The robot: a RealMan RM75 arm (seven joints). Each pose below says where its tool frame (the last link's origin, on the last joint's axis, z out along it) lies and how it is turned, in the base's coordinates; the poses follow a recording.
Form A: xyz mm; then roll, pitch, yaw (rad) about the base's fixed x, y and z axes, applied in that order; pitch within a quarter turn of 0, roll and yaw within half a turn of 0.
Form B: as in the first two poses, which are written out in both.
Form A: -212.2 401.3 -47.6 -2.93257 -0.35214 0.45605
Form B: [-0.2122 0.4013 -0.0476], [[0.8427 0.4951 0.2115], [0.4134 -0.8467 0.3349], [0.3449 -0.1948 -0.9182]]
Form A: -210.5 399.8 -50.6 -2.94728 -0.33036 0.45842
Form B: [-0.2105 0.3998 -0.0506], [[0.8483 0.4904 0.2000], [0.4186 -0.8522 0.3140], [0.3244 -0.1827 -0.9281]]
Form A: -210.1 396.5 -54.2 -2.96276 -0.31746 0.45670
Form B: [-0.2101 0.3965 -0.0542], [[0.8527 0.4838 0.1973], [0.4190 -0.8587 0.2951], [0.3122 -0.1690 -0.9349]]
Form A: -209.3 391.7 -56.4 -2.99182 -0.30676 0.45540
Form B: [-0.2093 0.3917 -0.0564], [[0.8562 0.4754 0.2025], [0.4193 -0.8682 0.2653], [0.3020 -0.1422 -0.9426]]
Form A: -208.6 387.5 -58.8 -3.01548 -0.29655 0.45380
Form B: [-0.2086 0.3875 -0.0588], [[0.8596 0.4679 0.2054], [0.4192 -0.8755 0.2401], [0.2922 -0.1203 -0.9488]]
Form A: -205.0 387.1 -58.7 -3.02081 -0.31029 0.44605
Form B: [-0.2050 0.3871 -0.0587], [[0.8591 0.4615 0.2215], [0.4108 -0.8797 0.2395], [0.3053 -0.1147 -0.9453]]
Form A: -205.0 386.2 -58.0 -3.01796 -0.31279 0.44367
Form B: [-0.2050 0.3862 -0.0580], [[0.8594 0.4603 0.2229], [0.4084 -0.8800 0.2425], [0.3077 -0.1173 -0.9442]]
